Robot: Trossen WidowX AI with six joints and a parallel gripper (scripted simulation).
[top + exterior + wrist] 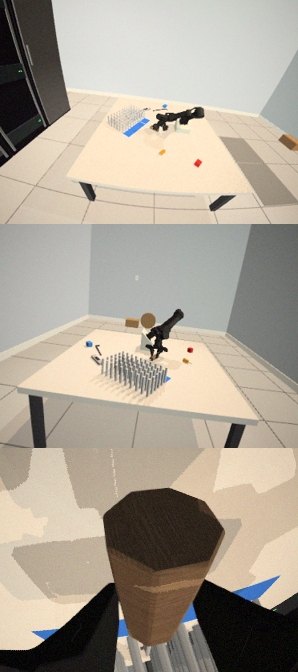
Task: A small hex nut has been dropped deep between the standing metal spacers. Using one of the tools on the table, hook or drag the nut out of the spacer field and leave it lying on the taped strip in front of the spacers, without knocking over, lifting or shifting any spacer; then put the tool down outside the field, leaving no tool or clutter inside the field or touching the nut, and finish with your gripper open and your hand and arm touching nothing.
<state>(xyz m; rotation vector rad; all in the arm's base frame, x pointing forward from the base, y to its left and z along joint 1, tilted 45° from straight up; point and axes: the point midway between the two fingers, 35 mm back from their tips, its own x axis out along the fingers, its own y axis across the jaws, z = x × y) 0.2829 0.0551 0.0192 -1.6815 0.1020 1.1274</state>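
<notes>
My gripper tip is 16 cm short of the blue taped strip, 7 cm to the left of it and 3 cm above it. The rest, counted from my gripper tip: orange-handled tool (4 cm behind, 29 cm to the left, 2 cm below); flat grey tool (7 cm ahead, 44 cm to the right, 2 cm below); red cube (33 cm behind, 39 cm to the left, 1 cm below).
</notes>
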